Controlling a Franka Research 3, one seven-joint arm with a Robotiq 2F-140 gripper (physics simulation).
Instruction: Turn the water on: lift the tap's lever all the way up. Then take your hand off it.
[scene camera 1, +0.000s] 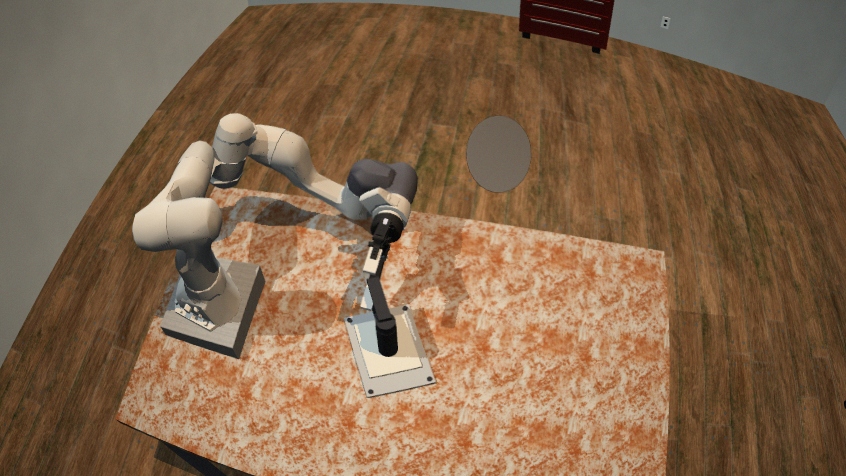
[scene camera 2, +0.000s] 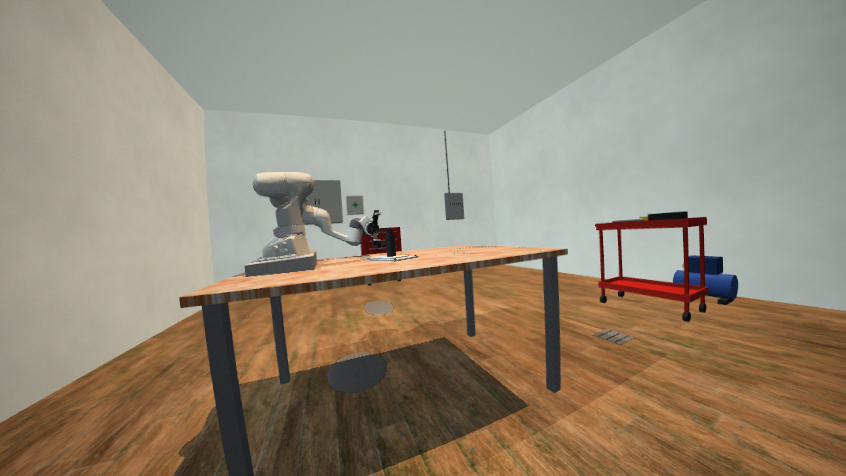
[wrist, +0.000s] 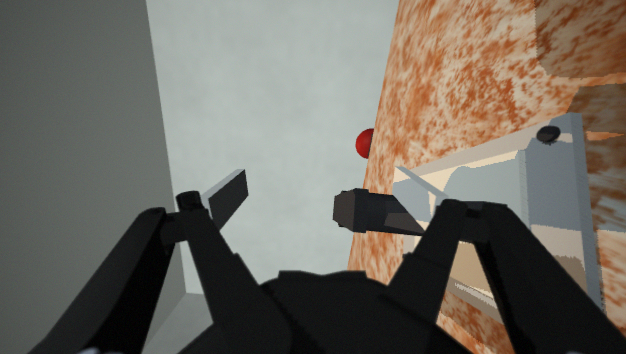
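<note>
The tap (scene camera 1: 387, 342) (scene camera 2: 390, 243) is a black upright cylinder on a pale plate (scene camera 1: 400, 387) with dark bolts at its corners. Its black lever (scene camera 1: 379, 298) (wrist: 345, 211) points from the cylinder's top toward the gripper; its exact tilt is hard to tell. The spout is mostly hidden, under the lever in scene camera 1 and behind a finger in the wrist view. My gripper (scene camera 1: 369, 279) (scene camera 2: 378, 229) (wrist: 319, 181) is wide open, one finger above the other. The lever's end shows between the fingers in the wrist view, nearer the lower, right-hand finger. Contact cannot be told.
The tap's plate stands on the orange-and-white table (scene camera 1: 532, 355) (scene camera 2: 443, 260), right of the arm's grey base block (scene camera 1: 249, 301) (scene camera 2: 283, 266). A red drawer cabinet (scene camera 1: 566, 20) and a red cart (scene camera 2: 686, 260) stand away from the table. A red round thing (wrist: 365, 143) shows past the table's edge.
</note>
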